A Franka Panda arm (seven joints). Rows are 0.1 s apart.
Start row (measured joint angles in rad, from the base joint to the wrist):
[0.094 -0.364 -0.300 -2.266 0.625 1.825 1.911]
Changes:
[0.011 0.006 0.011 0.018 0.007 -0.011 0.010]
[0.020 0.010 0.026 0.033 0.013 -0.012 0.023]
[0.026 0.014 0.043 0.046 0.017 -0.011 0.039]
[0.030 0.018 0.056 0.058 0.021 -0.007 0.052]
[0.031 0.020 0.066 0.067 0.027 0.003 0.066]
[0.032 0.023 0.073 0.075 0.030 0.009 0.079]
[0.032 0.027 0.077 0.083 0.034 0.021 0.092]
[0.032 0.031 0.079 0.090 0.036 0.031 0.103]
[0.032 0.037 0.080 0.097 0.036 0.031 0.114]
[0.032 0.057 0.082 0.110 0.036 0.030 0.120]
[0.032 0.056 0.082 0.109 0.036 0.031 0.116]
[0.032 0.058 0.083 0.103 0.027 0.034 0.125]
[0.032 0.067 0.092 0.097 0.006 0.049 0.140]
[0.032 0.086 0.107 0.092 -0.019 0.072 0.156]
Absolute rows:
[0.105 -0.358 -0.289 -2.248 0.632 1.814 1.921]
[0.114 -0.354 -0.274 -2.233 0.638 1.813 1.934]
[0.120 -0.350 -0.257 -2.220 0.642 1.814 1.950]
[0.124 -0.346 -0.244 -2.208 0.646 1.818 1.963]
[0.125 -0.344 -0.234 -2.199 0.652 1.828 1.977]
[0.126 -0.341 -0.227 -2.191 0.655 1.834 1.990]
[0.126 -0.337 -0.223 -2.183 0.659 1.846 2.003]
[0.126 -0.333 -0.221 -2.176 0.661 1.856 2.014]
[0.126 -0.327 -0.220 -2.169 0.661 1.856 2.025]
[0.126 -0.307 -0.218 -2.156 0.661 1.855 2.031]
[0.126 -0.308 -0.218 -2.157 0.661 1.856 2.027]
[0.126 -0.306 -0.217 -2.163 0.652 1.859 2.036]
[0.126 -0.297 -0.208 -2.169 0.631 1.874 2.051]
[0.126 -0.278 -0.193 -2.174 0.606 1.897 2.067]

